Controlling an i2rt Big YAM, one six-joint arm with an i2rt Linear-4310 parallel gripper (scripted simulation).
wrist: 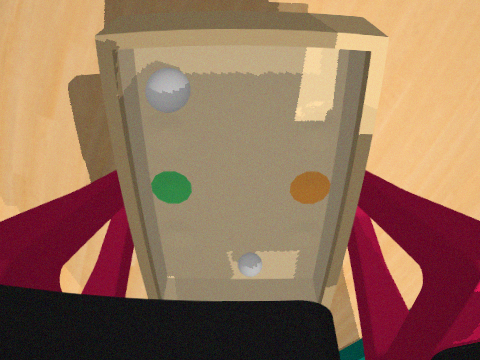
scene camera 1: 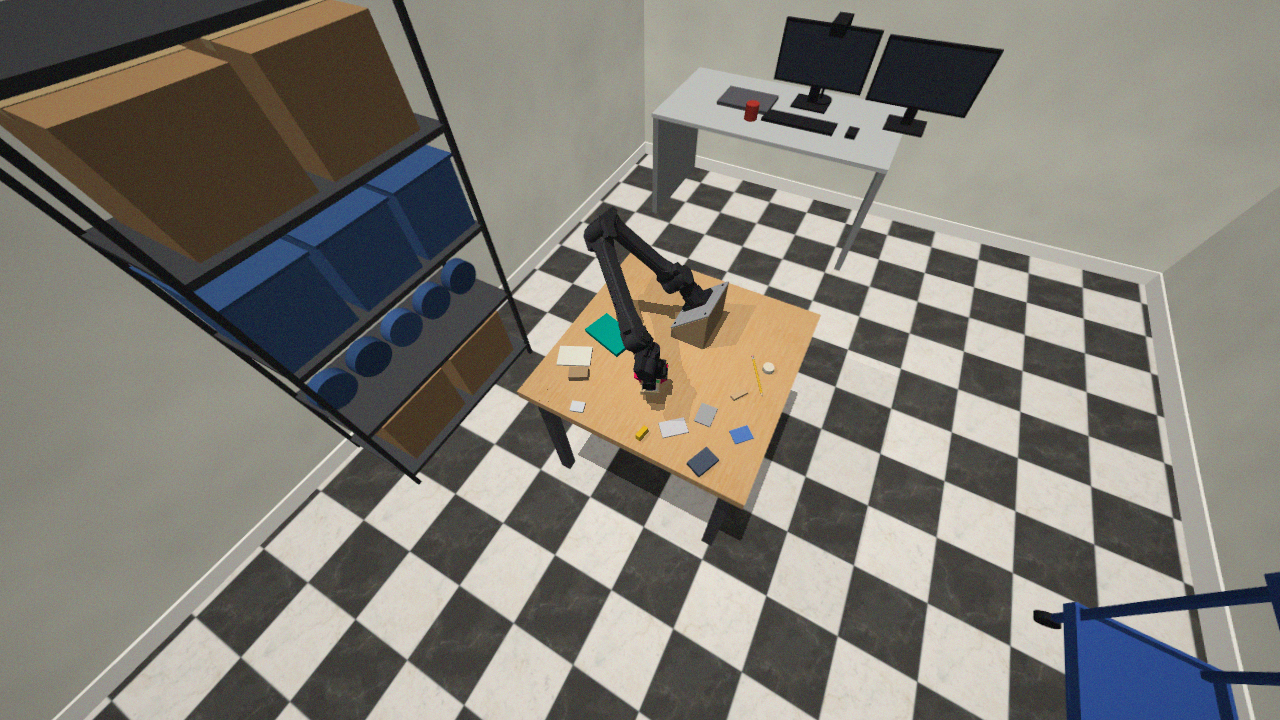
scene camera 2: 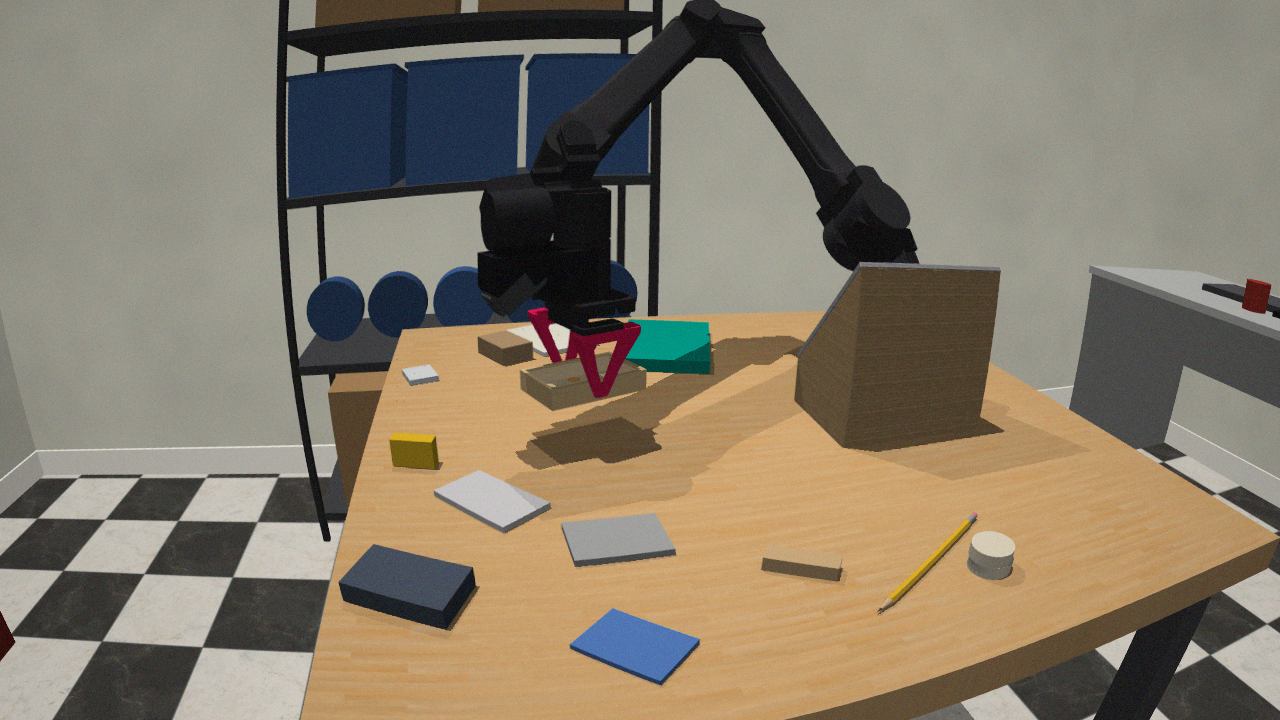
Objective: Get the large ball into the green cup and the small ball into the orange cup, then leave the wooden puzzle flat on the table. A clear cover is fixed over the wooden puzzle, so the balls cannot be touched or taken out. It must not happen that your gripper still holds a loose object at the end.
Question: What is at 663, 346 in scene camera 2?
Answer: A teal block.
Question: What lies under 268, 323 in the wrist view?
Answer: The gripper.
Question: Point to a yellow block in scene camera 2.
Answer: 407, 450
